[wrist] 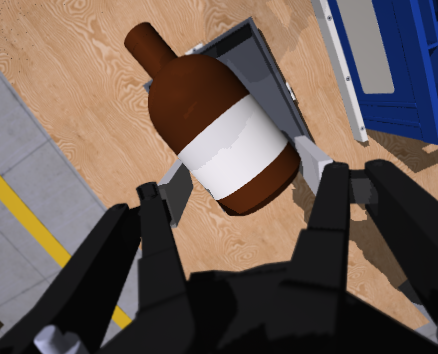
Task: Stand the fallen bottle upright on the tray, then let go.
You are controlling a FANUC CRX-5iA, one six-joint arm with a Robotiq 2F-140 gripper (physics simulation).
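Frame: origin at the arm's base, x back, y up, z left, level; centimetres.
Seen in the pictures: gripper, between the fingertips: (241, 163).
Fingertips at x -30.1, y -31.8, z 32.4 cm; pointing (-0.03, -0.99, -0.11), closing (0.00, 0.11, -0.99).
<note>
Offsets run from my fingertips to a thing's top centre. "*": to the spot under its first point. Level surfaces: height alone.
A brown bottle {dx -4.5, dy +4.8, dz +2.2 cm} (220, 130) with a white label is held between the two finger pads of my gripper (241, 163), which is shut on it near its lower part. The bottle's neck points to the upper left of the view and its base to the lower right. The grey tray {dx -0.9, dy -20.9, dz -1.6 cm} (267, 82) lies behind the bottle on the wooden surface; its right part and top corner show, and the bottle hides much of it. Whether the bottle's base touches anything cannot be told from this view.
A blue container {* dx +0.7, dy -11.4, dz -22.1 cm} (400, 112) with a pale edge strip stands at the upper right, beside the tray. The wooden table top {dy -23.5 cm} (85, 100) runs under the tray. Grey floor with a yellow line (35, 225) shows at the left, past the table's edge.
</note>
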